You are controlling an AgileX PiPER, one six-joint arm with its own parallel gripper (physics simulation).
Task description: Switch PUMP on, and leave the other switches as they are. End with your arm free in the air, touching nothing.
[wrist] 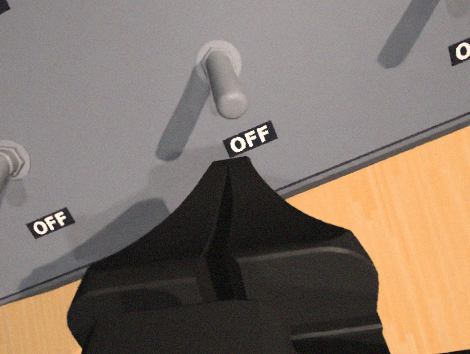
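A grey toggle lever stands in the upper middle of the wrist view, on the grey panel. It is tilted toward its OFF label. Its name label does not show, so the frame alone does not tell whether it is PUMP. My black gripper is shut, its fingertips together just below the OFF label. The tips are apart from the lever. Whether they touch the panel cannot be told.
Another lever is partly cut off at the left edge, with its own OFF label. Part of another label shows at the right edge. The panel's lower edge runs diagonally, with the wooden table beyond it.
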